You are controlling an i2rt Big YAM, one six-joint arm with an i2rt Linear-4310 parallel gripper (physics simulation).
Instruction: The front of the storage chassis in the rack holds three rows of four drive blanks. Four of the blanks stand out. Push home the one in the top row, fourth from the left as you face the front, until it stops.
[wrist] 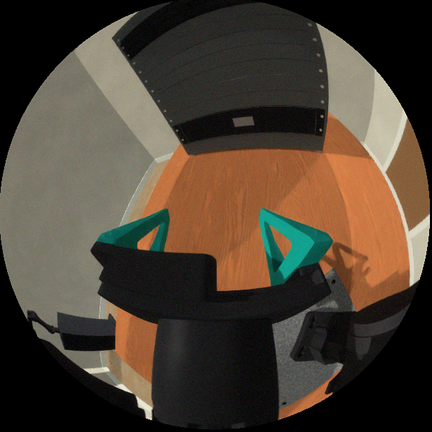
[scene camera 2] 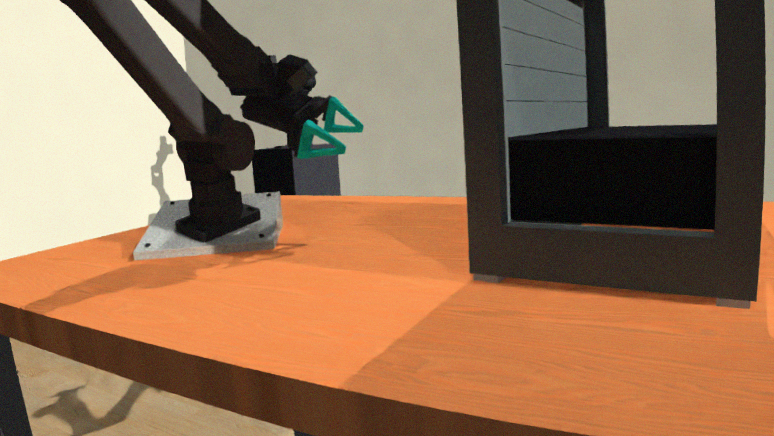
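Pixels of known places: gripper, fingertip midpoint: [scene camera 2: 354,139]; arm's base at its link origin: [scene camera 2: 219,224].
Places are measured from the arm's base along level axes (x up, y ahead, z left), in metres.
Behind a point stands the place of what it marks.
The rack [scene camera 2: 480,162] {x 0.099, y 0.491, z 0.001 m} [wrist: 255,142] stands upright on the table, seen from its side in the scene view and from its front at the top of the wrist view. A black unit [scene camera 2: 612,181] {x 0.076, y 0.620, z 0.046 m} [wrist: 290,120] sits low in it, with a small pale label on its front. Grey panels [wrist: 235,65] lie above that unit, and a dark band [wrist: 165,32] shows higher up. No drive blanks can be made out in either view. My gripper [scene camera 2: 353,139] {x 0.121, y 0.128, z 0.207 m} [wrist: 214,213] is open and empty, its teal fingers apart, above the table and well short of the rack front.
The arm's base plate [scene camera 2: 268,216] {x 0.004, y 0.046, z 0.069 m} [wrist: 300,370] is on the table [scene camera 2: 270,324] {x -0.033, y 0.381, z -0.212 m} [wrist: 215,185], left of the rack in the scene view. A dark box [scene camera 2: 316,173] [wrist: 87,335] stands beyond the table edge. The rack's front posts bound its panels on both sides.
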